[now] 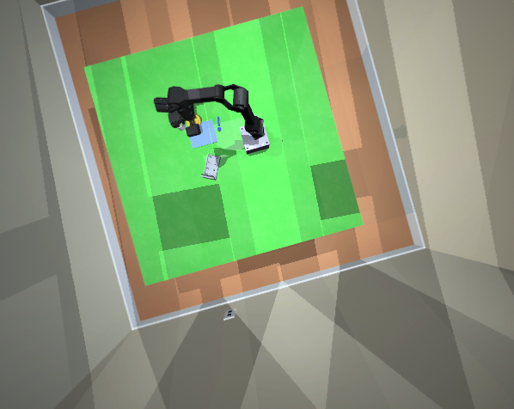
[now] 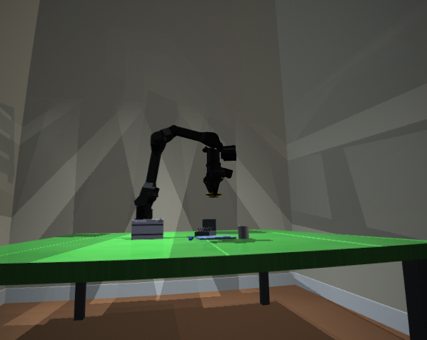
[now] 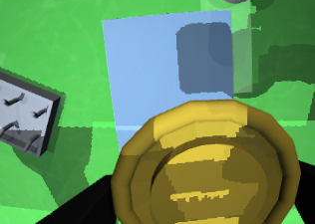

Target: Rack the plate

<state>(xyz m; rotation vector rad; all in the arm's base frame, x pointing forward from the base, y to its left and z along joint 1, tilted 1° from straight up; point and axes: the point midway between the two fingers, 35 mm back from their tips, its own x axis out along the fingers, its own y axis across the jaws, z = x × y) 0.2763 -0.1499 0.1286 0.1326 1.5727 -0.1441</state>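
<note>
Now: the grey dish rack 20 cm to the left of my gripper tip, 15 cm below it and 3 cm ahead of it. Also, from my gripper tip: cup 15 cm below, 9 cm ahead, 8 cm to the right; then yellow plate 1 cm above; then light blue mat 17 cm below.
</note>
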